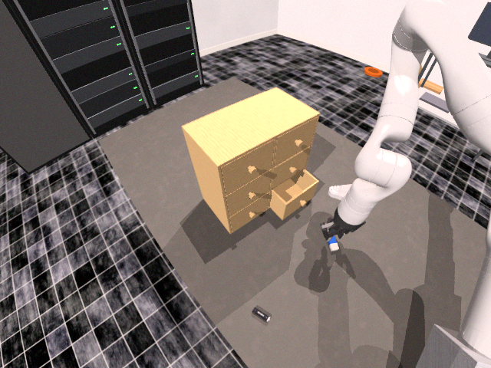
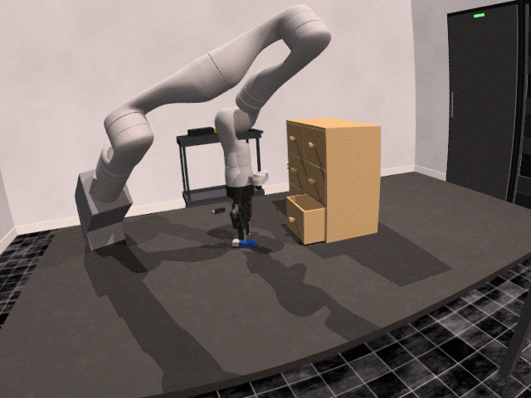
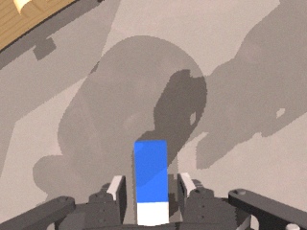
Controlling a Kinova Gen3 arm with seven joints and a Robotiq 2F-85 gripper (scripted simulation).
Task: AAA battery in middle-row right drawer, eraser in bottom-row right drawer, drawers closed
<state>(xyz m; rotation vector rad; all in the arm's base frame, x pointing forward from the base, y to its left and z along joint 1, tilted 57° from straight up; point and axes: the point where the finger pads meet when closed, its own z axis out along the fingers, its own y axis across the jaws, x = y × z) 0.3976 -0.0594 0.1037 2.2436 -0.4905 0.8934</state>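
The white eraser is 40 mm below my hand, 10 mm to the left of it and 10 mm behind it. The rest, counted from my hand: green AAA battery (310 mm ahead, 80 mm above, 20 mm to the right); then dark AAA battery (310 mm to the left, 40 mm below, 20 mm ahead).
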